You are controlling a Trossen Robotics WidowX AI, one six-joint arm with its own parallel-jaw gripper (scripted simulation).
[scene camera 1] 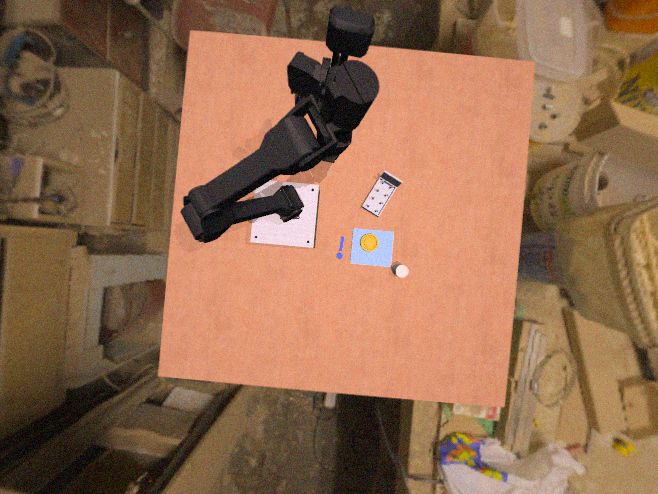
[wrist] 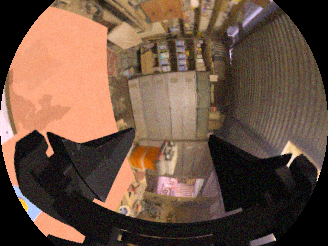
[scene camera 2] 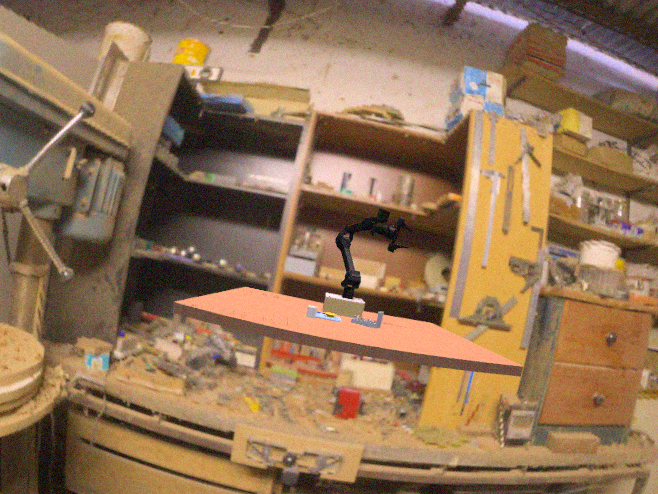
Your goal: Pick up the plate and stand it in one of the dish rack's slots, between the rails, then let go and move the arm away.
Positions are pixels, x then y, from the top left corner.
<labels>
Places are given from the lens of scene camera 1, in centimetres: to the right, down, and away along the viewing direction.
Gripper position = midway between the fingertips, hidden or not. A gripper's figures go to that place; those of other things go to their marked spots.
my gripper (scene camera 1: 342, 34): 2, -37, 41
dish rack (scene camera 1: 386, 185): 21, -22, 86
</labels>
